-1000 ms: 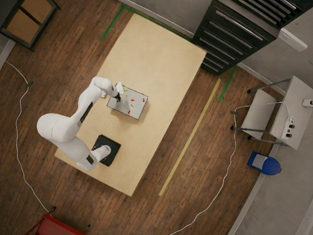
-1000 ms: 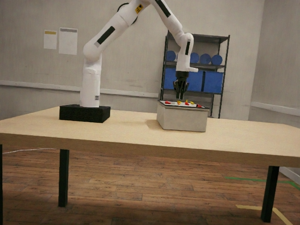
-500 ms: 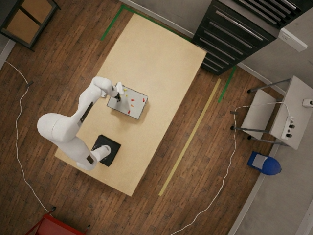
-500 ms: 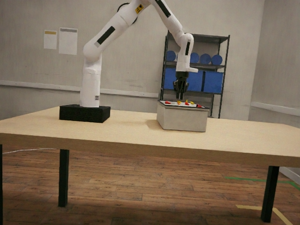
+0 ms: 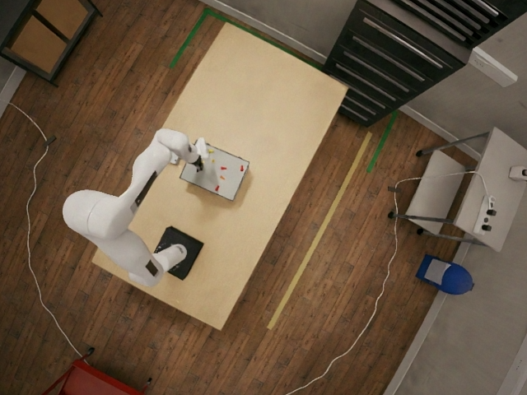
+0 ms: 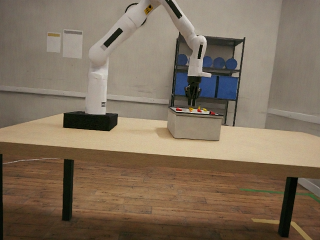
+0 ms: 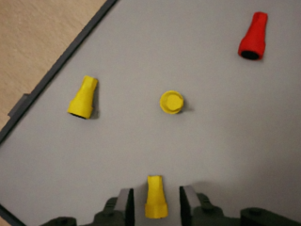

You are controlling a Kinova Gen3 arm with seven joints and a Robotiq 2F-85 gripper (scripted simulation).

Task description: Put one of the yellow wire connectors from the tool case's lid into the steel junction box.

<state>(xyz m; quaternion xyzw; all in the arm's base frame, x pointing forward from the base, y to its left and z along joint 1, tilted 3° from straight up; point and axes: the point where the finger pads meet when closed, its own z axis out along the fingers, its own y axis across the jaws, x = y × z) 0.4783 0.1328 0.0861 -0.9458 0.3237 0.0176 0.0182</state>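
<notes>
Now: the grey tool case 1 cm ahead of my hand, 7 cm to the right of it and 7 cm below it. From my hand the other things lie so: orange connector: 1 cm behind, 13 cm to the right, 3 cm below.
</notes>
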